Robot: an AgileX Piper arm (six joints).
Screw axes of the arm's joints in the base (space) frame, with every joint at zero. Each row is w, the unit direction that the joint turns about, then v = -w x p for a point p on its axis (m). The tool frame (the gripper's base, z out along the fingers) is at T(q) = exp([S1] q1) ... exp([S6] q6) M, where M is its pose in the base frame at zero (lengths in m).
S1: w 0 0 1 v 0 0 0
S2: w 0 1 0 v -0.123 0 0
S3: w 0 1 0 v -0.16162 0 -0.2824
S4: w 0.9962 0 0.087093 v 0 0.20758 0
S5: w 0 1 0 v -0.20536 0 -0.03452
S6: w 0.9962 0 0.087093 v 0 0.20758 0
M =
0.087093 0 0.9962 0.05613
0 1 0 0
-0.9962 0 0.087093 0.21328
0 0 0 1
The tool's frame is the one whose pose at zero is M.
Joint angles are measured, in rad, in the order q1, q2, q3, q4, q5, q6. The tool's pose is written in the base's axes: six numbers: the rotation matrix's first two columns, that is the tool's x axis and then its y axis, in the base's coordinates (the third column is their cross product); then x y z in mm. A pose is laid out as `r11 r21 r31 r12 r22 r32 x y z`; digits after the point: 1 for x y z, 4 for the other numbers.
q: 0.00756 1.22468 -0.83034 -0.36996 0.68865 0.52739
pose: -0.7682 0.2222 -0.6004 0.3128 0.9486 -0.0492 237.0 -19.1 274.3
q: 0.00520 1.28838 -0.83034 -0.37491 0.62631 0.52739
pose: -0.7761 0.2079 -0.5954 0.2928 0.9550 -0.0482 250.9 -18.2 261.6
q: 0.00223 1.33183 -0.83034 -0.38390 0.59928 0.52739
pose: -0.7888 0.1976 -0.5820 0.2826 0.9575 -0.0578 258.7 -18.6 251.9
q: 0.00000 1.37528 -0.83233 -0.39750 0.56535 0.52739
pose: -0.7975 0.1816 -0.5753 0.2673 0.9613 -0.0672 267.1 -18.9 242.7
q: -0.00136 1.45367 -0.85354 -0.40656 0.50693 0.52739
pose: -0.8035 0.1646 -0.5721 0.2448 0.9673 -0.0655 284.0 -17.9 229.7
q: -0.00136 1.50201 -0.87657 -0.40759 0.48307 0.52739
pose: -0.8068 0.1598 -0.5688 0.2362 0.9697 -0.0626 295.0 -17.2 223.1
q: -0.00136 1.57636 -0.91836 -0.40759 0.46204 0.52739
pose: -0.8154 0.1565 -0.5573 0.2285 0.9716 -0.0614 311.5 -16.5 212.9
